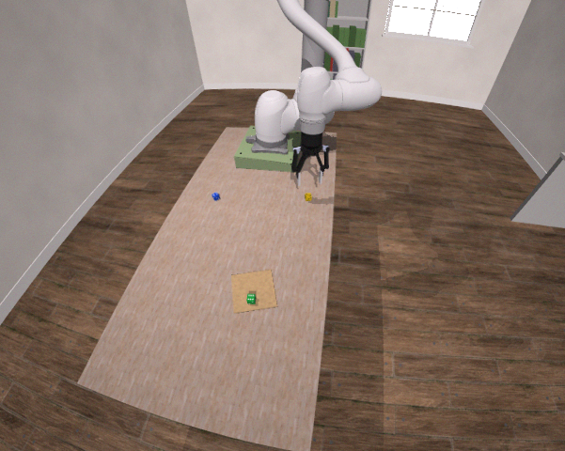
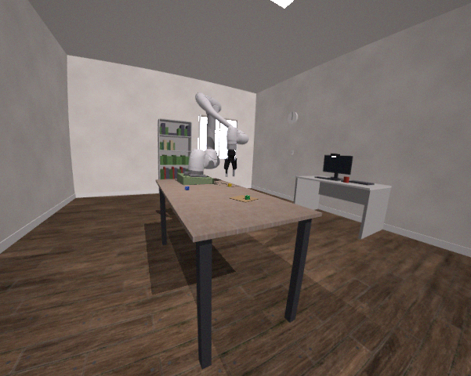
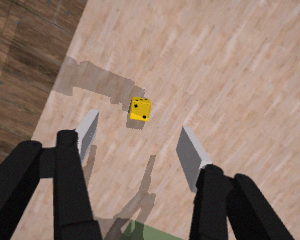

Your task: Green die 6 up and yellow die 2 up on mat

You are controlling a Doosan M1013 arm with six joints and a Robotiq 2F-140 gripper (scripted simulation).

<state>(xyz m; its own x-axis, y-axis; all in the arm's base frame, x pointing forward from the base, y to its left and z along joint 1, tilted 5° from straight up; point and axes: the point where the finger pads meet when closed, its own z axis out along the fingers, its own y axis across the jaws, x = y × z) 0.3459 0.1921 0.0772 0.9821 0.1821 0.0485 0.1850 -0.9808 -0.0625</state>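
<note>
Now: the yellow die 11 cm below my hand. The rest, counted from my hand: green die (48 cm ahead, 18 cm to the right, 10 cm below); tan mat (45 cm ahead, 18 cm to the right, 12 cm below); blue die (1 cm ahead, 41 cm to the right, 11 cm below).
</note>
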